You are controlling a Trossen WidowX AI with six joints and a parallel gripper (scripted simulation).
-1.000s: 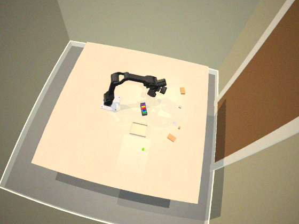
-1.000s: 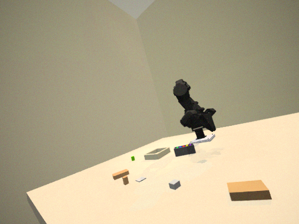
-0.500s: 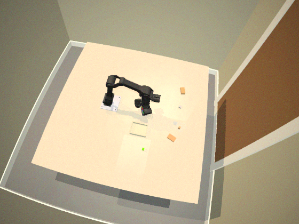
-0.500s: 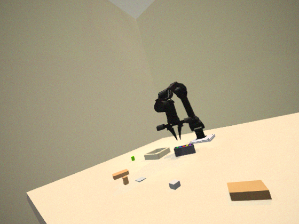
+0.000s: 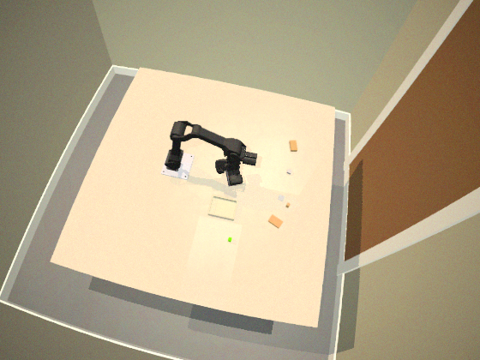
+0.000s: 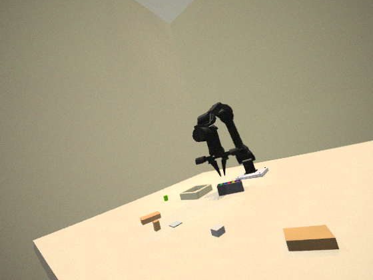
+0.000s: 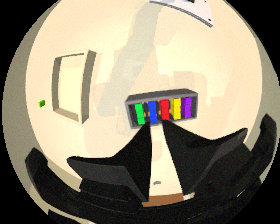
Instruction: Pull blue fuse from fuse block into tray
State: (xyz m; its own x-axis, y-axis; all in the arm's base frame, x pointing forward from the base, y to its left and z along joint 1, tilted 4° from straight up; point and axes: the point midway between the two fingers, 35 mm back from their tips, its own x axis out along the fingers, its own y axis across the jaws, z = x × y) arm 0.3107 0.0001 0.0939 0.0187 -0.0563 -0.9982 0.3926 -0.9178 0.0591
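Right now my gripper tip is 4 cm above the blue fuse. The rest, counted from my gripper tip: pale tray 16 cm to the right, 7 cm below, 1 cm behind; green cube 32 cm to the right, 6 cm below, 6 cm ahead; grey cube 29 cm ahead, 12 cm to the left, 6 cm below.
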